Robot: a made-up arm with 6 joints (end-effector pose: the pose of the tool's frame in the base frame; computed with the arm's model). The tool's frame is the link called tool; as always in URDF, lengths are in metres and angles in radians.
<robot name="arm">
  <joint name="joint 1" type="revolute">
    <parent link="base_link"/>
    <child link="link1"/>
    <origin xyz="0 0 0.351" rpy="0 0 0"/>
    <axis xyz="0 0 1"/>
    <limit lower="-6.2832" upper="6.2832"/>
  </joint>
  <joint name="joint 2" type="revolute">
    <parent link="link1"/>
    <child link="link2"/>
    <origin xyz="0 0 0" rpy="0 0 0"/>
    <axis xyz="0 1 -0.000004"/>
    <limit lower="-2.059" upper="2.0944"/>
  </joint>
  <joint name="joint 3" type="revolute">
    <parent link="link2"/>
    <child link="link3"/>
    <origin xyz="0.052 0 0.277" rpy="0 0 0"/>
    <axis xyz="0 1 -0.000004"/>
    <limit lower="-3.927" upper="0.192"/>
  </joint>
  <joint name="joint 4" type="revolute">
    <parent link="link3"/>
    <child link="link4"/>
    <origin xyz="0.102 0 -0.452" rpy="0 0 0"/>
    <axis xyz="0 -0.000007 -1"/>
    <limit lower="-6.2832" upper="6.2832"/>
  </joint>
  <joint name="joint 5" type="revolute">
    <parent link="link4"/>
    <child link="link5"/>
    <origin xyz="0 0 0" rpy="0 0 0"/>
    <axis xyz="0 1 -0.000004"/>
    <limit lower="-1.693" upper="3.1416"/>
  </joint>
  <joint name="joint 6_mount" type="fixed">
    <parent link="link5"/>
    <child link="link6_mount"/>
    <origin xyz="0.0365 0 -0.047" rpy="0 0 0"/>
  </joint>
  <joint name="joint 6" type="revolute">
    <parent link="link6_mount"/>
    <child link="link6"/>
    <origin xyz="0.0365 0 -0.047" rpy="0 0 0"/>
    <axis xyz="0 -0.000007 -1"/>
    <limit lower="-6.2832" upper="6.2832"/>
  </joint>
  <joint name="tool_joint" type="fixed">
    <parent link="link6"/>
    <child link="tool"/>
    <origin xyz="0 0 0" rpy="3.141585 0 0"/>
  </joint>
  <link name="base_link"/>
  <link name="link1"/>
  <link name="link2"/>
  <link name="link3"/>
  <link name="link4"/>
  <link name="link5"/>
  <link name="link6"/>
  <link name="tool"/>
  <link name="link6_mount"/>
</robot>
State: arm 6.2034 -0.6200 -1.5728 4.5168 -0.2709 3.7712
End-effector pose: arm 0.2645 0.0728 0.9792 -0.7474 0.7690 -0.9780
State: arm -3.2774 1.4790 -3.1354 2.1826 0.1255 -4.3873
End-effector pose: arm -0.8129 0.1612 0.4389 1.5095 -0.7822 -1.7958
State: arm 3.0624 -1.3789 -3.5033 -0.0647 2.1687 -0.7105
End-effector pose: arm 0.7160 -0.0491 0.3935 0.0772 -0.4360 -0.7527
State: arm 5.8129 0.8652 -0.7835 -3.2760 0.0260 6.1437
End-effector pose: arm 0.2024 -0.1135 -0.0576 -0.3032 -3.0756 -0.0364
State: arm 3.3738 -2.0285 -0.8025 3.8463 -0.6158 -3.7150
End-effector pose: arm 0.1506 -0.0402 0.7432 0.4423 -0.7597 0.4027
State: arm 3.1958 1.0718 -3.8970 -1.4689 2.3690 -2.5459
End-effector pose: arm -0.3240 0.0999 0.8799 -1.4602 2.0042 0.7253
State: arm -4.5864 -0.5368 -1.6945 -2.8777 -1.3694 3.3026
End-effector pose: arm -0.0551 0.2137 0.8598 -1.5803 -1.6308 -0.3662
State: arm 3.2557 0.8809 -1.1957 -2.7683 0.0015 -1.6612
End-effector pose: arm -0.4424 -0.0774 -0.0215 -2.2474 -1.8967 0.3899
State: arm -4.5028 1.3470 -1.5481 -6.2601 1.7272 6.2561
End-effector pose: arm -0.0817 0.3724 -0.1379 1.0820 1.3485 -1.0751
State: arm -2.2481 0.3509 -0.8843 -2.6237 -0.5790 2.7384
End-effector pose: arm -0.2055 -0.3444 0.1728 -1.2462 2.7388 -0.3821
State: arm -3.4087 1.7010 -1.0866 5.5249 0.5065 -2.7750
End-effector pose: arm -0.0358 -0.0032 -0.2684 -2.7028 -0.3321 -1.5480
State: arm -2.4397 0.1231 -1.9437 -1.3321 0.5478 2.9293
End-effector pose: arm -0.4591 -0.4052 0.8624 -1.1529 -1.2113 1.4692
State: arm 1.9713 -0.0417 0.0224 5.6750 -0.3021 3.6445
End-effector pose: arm -0.1421 0.1924 0.1135 -2.6566 1.5625 0.4934
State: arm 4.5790 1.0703 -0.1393 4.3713 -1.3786 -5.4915
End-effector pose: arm 0.1008 -0.0016 0.1472 -1.1327 0.9879 -1.0236
